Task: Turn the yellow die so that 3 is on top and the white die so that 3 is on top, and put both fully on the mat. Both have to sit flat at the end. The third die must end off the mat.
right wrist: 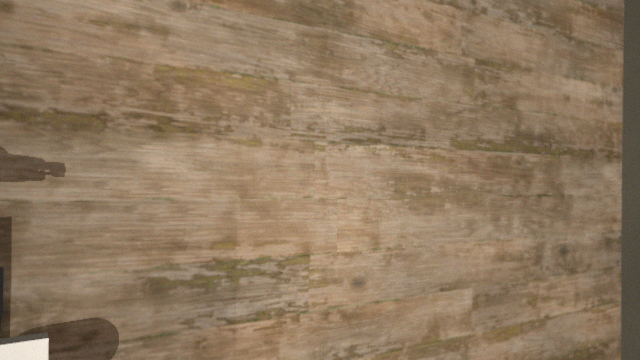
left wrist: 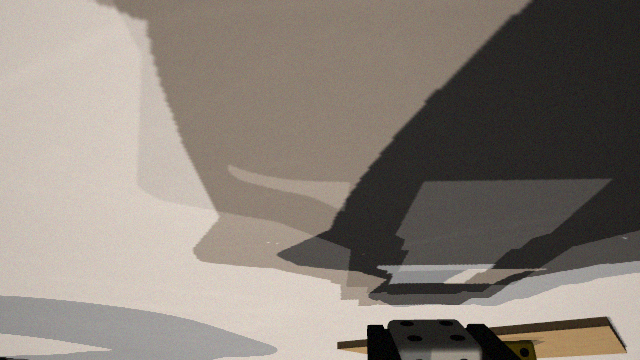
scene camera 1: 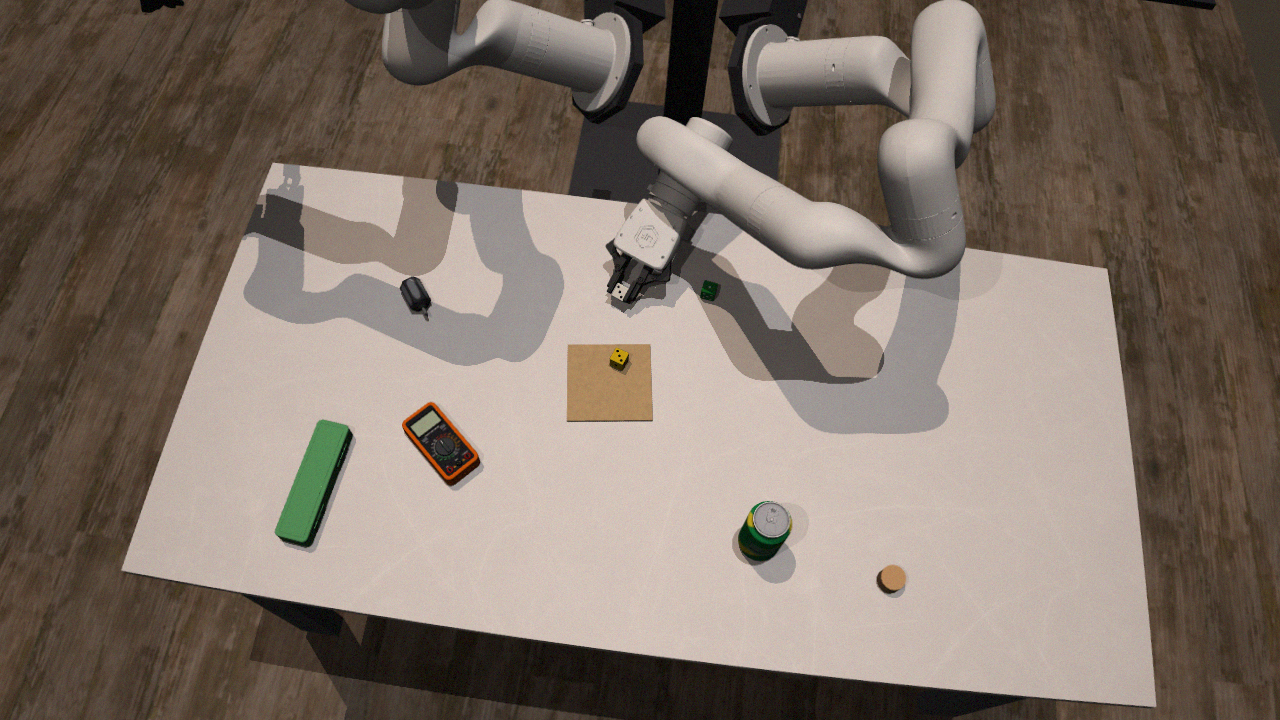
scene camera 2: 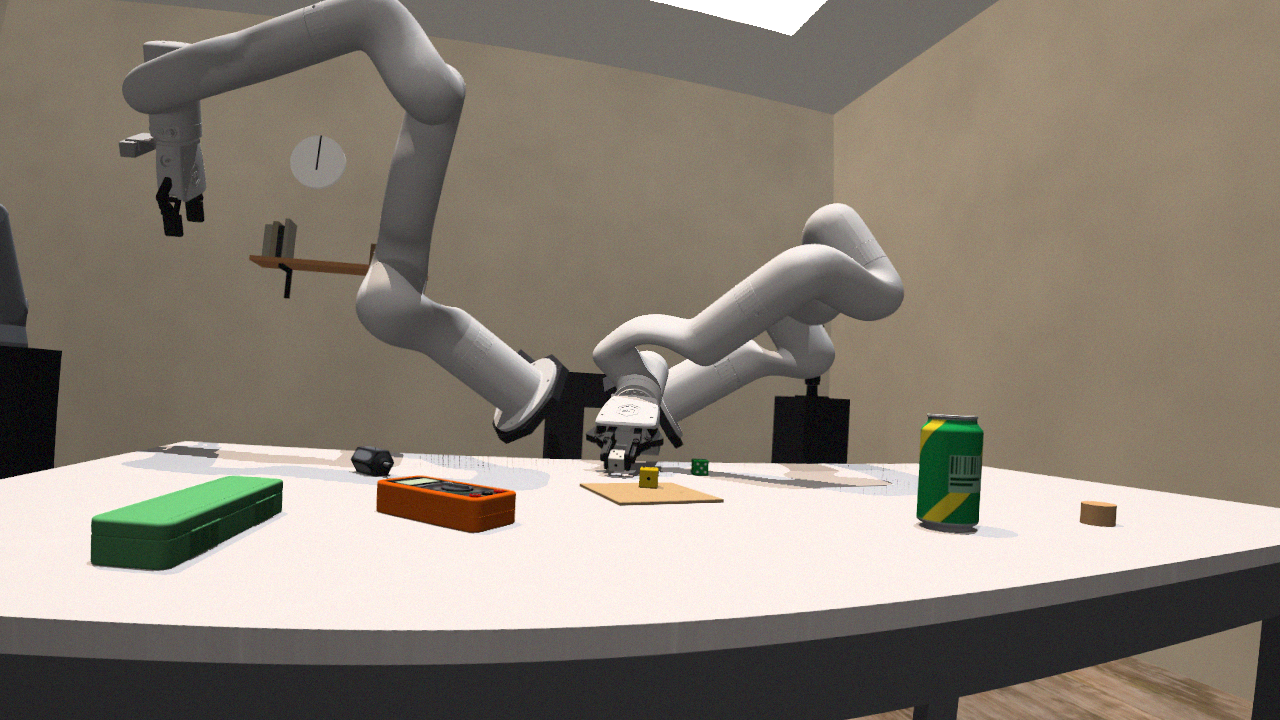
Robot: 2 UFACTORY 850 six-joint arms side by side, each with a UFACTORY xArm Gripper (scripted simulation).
Labels:
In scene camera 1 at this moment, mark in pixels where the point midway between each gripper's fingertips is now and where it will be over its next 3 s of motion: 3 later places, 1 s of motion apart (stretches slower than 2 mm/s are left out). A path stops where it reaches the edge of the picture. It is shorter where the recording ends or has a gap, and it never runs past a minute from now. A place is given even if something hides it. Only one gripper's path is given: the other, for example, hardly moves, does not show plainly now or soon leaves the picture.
My left gripper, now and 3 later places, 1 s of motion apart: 618, 297; 620, 294; 632, 268; 630, 256

